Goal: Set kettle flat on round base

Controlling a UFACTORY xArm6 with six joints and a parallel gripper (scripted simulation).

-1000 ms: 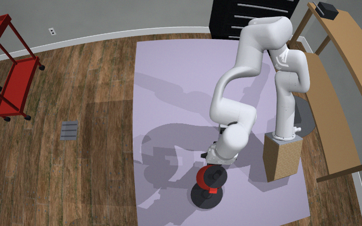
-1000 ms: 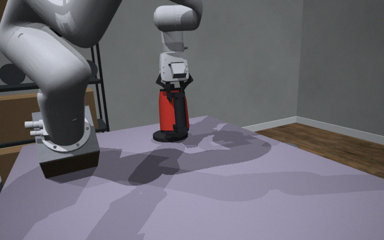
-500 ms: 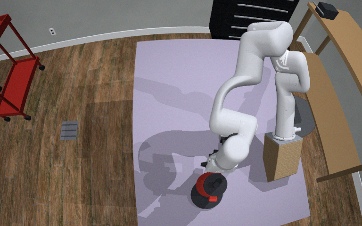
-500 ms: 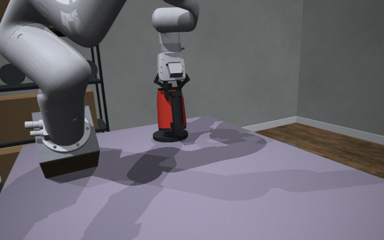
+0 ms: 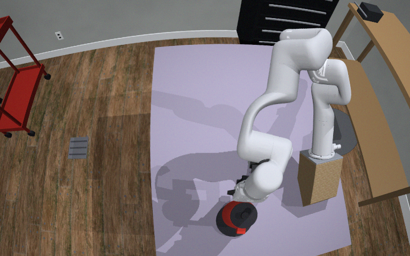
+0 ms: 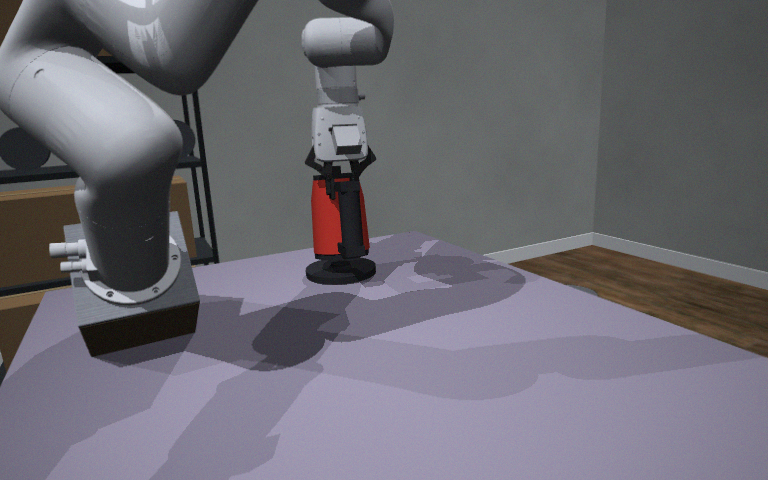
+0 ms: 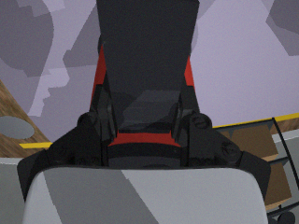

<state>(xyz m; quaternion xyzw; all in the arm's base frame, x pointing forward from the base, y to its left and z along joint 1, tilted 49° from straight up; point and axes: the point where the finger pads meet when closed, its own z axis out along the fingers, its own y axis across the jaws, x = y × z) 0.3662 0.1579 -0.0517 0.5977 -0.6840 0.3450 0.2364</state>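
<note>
Right now my hand is 50 mm above the red kettle and 20 mm to the right of it. The rest, counted from my hand: round dark base: 180 mm below, 70 mm to the left, 10 mm ahead.
</note>
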